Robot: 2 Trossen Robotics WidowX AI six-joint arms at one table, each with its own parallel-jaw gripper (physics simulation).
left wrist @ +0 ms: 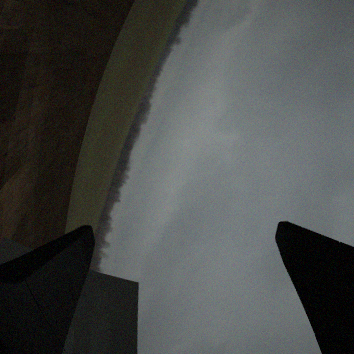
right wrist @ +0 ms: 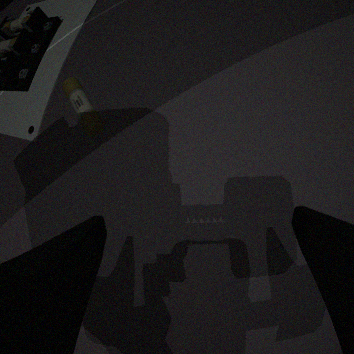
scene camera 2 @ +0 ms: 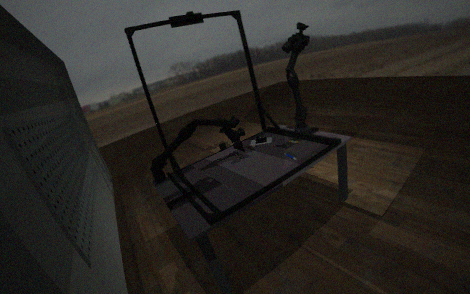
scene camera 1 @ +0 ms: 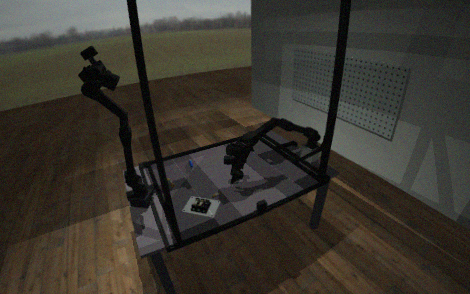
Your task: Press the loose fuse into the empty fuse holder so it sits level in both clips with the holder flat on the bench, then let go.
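Places are measured from the left arm's base along level axes (x left, y up, z ahead), in millimetres.
Pixels of known places: left gripper, between the fingertips: (left wrist: 187, 235) (scene camera 2: 308, 32) (scene camera 1: 101, 62); right gripper, between the fingertips: (right wrist: 201, 222) (scene camera 2: 243, 148) (scene camera 1: 231, 179); left arm's base, origin of its link: (scene camera 2: 301, 126) (scene camera 1: 140, 193); right arm's base, origin of its link: (scene camera 2: 160, 180) (scene camera 1: 311, 146).
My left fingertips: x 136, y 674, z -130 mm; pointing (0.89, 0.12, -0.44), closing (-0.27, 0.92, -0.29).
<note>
Ahead of a thing's pixels: the offset from my left fingertips to its top centre. "pt": to the spot under its first point.
The loose fuse @(dx -37, dy -713, dz +531 mm) (scene camera 1: 215, 195) (right wrist: 78, 102), pale with yellow-brown end caps, lies on the bench beside the white plate (scene camera 1: 214, 206) (scene camera 2: 268, 141) (right wrist: 52, 75). The black fuse holder @(pt dx -161, dy -693, dz +471 mm) (scene camera 1: 200, 205) (scene camera 2: 260, 140) (right wrist: 22, 62) sits on that plate; fuses show in part of it, and the right wrist view cuts it off, so the empty clips cannot be made out. My right gripper (scene camera 1: 235, 178) (scene camera 2: 239, 146) (right wrist: 201, 222) is open and empty above the bench, off to one side of the fuse. My left gripper (scene camera 1: 89, 51) (scene camera 2: 302, 25) (left wrist: 187, 235) is open, high up, pointing skyward.
A blue object @(dx +235, dy -713, dz +308 mm) (scene camera 1: 191, 163) (scene camera 2: 290, 156) and a yellowish object @(dx +34, dy -706, dz +234 mm) (scene camera 1: 171, 184) (scene camera 2: 293, 141) lie on the bench away from the plate. Black frame posts (scene camera 1: 145, 90) (scene camera 1: 336, 90) rise at the bench's sides. The right arm's shadow falls across the bench top.
</note>
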